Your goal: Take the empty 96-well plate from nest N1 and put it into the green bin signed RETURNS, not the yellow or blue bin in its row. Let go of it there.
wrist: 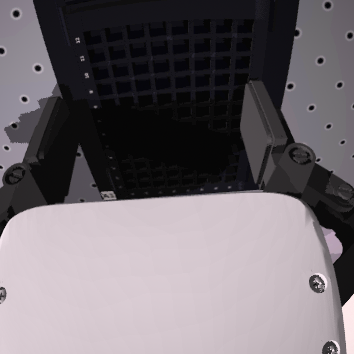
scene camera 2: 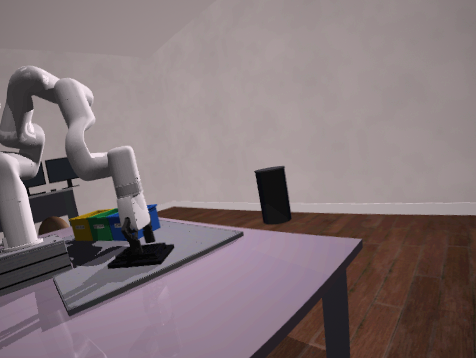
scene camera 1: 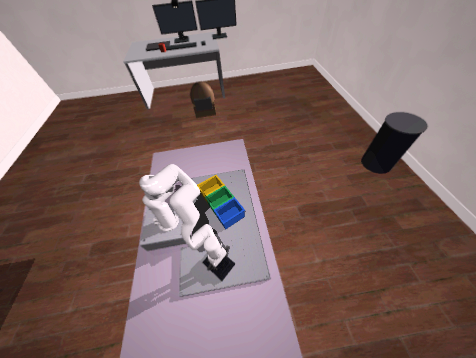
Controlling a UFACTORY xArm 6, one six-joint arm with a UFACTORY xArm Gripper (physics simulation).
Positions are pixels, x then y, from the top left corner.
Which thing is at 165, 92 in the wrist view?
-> A black 96-well plate.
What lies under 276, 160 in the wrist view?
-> My gripper.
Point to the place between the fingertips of my gripper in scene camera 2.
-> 144, 247
